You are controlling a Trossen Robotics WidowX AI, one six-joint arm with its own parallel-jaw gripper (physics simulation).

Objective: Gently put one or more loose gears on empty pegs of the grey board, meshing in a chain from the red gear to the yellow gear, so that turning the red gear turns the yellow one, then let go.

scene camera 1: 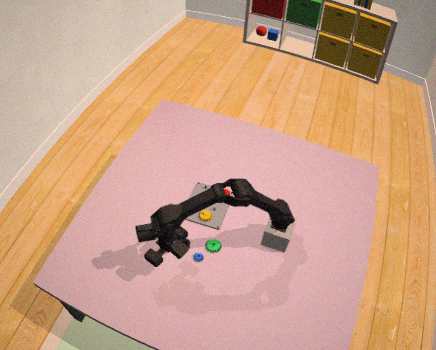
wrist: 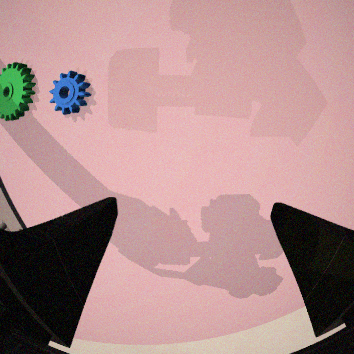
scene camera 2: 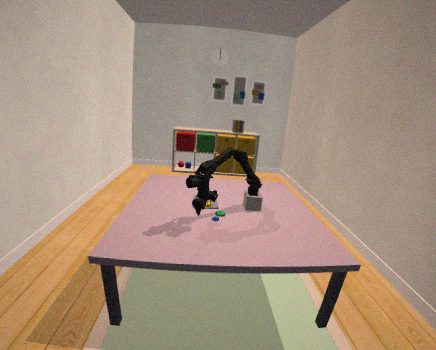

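Where they show: gripper, fingertip midpoint: (scene camera 1: 166,256) (wrist: 198,208) (scene camera 2: 200,212); arm's base, origin of the base link: (scene camera 1: 280,223) (scene camera 2: 252,193).
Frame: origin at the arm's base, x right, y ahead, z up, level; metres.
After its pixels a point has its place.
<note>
A loose green gear (scene camera 1: 213,245) @[x -0.153, y 0.217, z -0.089 m] (scene camera 2: 220,213) @[x -0.167, y 0.222, z -0.087 m] (wrist: 14,92) @[x -0.156, y 0.227, z -0.091 m] lies flat on the pink table top. A smaller loose blue gear (scene camera 1: 198,257) @[x -0.227, y 0.249, z -0.089 m] (scene camera 2: 215,219) @[x -0.234, y 0.253, z -0.097 m] (wrist: 66,92) @[x -0.215, y 0.250, z -0.104 m] lies beside it, apart from it. The grey board (scene camera 1: 220,220) @[x -0.017, y 0.243, z -0.097 m] is partly hidden behind the arm; the yellow gear (scene camera 1: 205,215) @[x -0.031, y 0.306, z -0.081 m] (scene camera 2: 208,204) @[x -0.043, y 0.302, z -0.085 m] sits on it near its front edge, and part of the red gear (scene camera 1: 227,192) @[x 0.123, y 0.270, z -0.083 m] shows past the arm. My gripper (scene camera 1: 167,254) @[x -0.314, y 0.343, z -0.018 m] (wrist: 198,208) @[x -0.314, y 0.343, z -0.018 m] is open and empty above the table, left of the blue gear in scene camera 1. Some pegs are hidden by the arm.
The arm's grey base block (scene camera 1: 275,238) @[x -0.057, y -0.004, z -0.026 m] (scene camera 2: 253,201) @[x -0.056, y 0.000, z -0.034 m] stands right of the board and gears. The arm arches over the board. The pink table's (scene camera 1: 310,300) @[x -0.234, y -0.238, z -0.106 m] (scene camera 2: 225,250) @[x -0.539, y 0.203, z -0.106 m] front edge lies beyond the gears. A shelf unit stands by the back wall, off the table.
</note>
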